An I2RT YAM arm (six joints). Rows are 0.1 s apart.
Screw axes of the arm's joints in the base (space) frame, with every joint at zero. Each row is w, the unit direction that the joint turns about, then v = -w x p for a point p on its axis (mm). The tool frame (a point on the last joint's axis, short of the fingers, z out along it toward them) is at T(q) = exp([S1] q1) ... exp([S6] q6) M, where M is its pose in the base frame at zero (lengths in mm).
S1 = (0, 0, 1, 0, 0, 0)
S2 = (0, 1, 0, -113.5, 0, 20)
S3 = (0, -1, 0, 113.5, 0, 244)
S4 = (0, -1, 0, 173.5, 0, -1)
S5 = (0, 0, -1, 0, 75, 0)
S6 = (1, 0, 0, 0, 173.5, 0)
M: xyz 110.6 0 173.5 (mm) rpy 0 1.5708 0 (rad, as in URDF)
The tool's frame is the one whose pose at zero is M.
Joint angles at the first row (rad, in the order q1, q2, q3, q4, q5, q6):
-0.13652 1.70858 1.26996 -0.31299 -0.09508 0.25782
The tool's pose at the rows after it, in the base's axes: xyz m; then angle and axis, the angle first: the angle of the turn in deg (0 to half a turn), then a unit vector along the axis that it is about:
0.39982, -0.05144, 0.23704, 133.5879, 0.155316, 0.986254, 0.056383
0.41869, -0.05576, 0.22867, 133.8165, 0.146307, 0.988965, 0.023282
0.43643, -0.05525, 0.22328, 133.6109, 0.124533, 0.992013, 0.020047
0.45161, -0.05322, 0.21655, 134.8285, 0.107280, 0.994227, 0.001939
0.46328, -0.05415, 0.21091, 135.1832, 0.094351, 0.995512, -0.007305
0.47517, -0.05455, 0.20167, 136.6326, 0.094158, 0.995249, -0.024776
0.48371, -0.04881, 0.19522, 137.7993, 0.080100, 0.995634, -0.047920
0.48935, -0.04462, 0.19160, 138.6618, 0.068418, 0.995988, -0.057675
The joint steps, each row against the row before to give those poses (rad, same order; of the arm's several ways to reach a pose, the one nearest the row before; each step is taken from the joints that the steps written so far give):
0.00152 0.08445 0.04750 0.03220 0.01524 -0.04597
0.00000 0.07976 0.07058 0.00161 0.04902 -0.03994
0.00610 0.06905 0.07061 0.00151 -0.00596 -0.03528
0.01074 0.06597 0.07343 -0.02905 0.02591 -0.03529
0.00157 0.05069 0.05393 -0.00926 0.00778 -0.02767
0.00457 0.05968 0.06131 -0.02601 0.03372 -0.00923
0.01682 0.04146 0.04454 -0.02149 0.04274 -0.02753
0.01082 0.02772 0.03384 -0.02000 0.01714 -0.01850

